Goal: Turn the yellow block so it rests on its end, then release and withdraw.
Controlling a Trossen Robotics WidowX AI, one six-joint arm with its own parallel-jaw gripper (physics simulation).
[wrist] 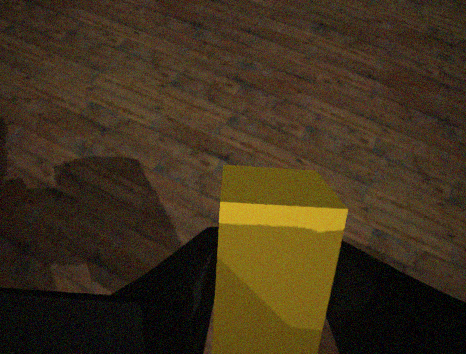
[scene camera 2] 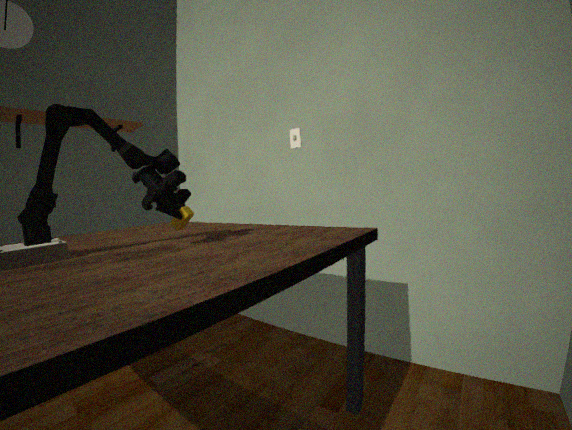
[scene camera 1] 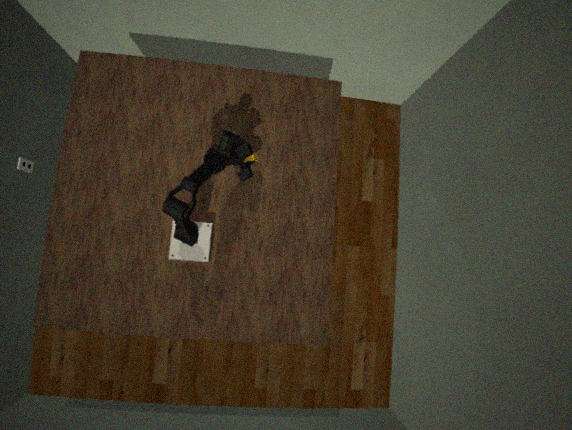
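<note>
The yellow block (scene camera 1: 251, 158) (scene camera 2: 185, 215) (wrist: 280, 275) is held between the two dark fingers of my gripper (scene camera 1: 248, 159) (scene camera 2: 181, 213) (wrist: 265, 241), which is shut on it. In scene camera 2 the block is tilted, at the low end of the slanting gripper, and it looks to be above the table top (scene camera 1: 280, 240) (scene camera 2: 150, 290). How wide the gap under it is I cannot tell. In the wrist view the block's far end sticks out past the fingers, and its near part is cut off by the frame's lower edge. The fingers hide part of its sides.
The arm's white base plate (scene camera 1: 202, 249) (scene camera 2: 58, 245) is on the table. Shadows of the arm fall on the table behind the gripper. A wall stands beyond the table's far edge. A brown shelf (scene camera 2: 131, 125) is on the wall behind the arm.
</note>
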